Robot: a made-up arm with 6 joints.
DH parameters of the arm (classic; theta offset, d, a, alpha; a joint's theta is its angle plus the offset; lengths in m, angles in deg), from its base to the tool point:
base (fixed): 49.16 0 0.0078 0
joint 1: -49.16 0.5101 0.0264 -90
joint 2: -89.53 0 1.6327 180
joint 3: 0.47 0.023 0.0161 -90
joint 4: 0 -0.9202 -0.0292 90
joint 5: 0 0.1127 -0.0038 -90
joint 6: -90 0.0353 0.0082 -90
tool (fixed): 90 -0.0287 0 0
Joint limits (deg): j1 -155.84..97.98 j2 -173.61..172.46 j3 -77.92..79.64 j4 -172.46..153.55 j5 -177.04..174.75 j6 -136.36..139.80
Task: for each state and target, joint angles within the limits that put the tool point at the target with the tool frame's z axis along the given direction. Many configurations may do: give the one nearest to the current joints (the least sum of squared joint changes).
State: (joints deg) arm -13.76 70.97 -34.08 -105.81 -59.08 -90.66
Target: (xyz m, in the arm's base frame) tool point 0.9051 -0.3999 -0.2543 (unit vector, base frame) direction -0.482 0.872 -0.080
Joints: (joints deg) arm -26.69 95.37 -39.11 -136.24 -90.54 -50.68
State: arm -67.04 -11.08 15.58 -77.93 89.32 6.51
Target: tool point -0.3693 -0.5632 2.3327 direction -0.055 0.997 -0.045
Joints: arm -122.86 -9.38 11.36 -64.13 50.55 -2.10
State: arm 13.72 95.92 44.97 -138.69 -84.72 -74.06
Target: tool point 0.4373 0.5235 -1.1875 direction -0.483 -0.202 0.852
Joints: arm 50.41 128.10 -0.66 -107.84 -96.46 -112.13
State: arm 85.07 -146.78 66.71 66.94 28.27 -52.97
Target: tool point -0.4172 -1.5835 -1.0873 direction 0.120 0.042 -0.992
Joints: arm 71.09 -151.17 36.00 56.21 -5.56 -61.84
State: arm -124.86 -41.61 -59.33 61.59 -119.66 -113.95
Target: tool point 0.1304 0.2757 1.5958 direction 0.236 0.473 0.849
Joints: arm -126.87 -51.17 -53.62 63.76 -116.74 -128.49
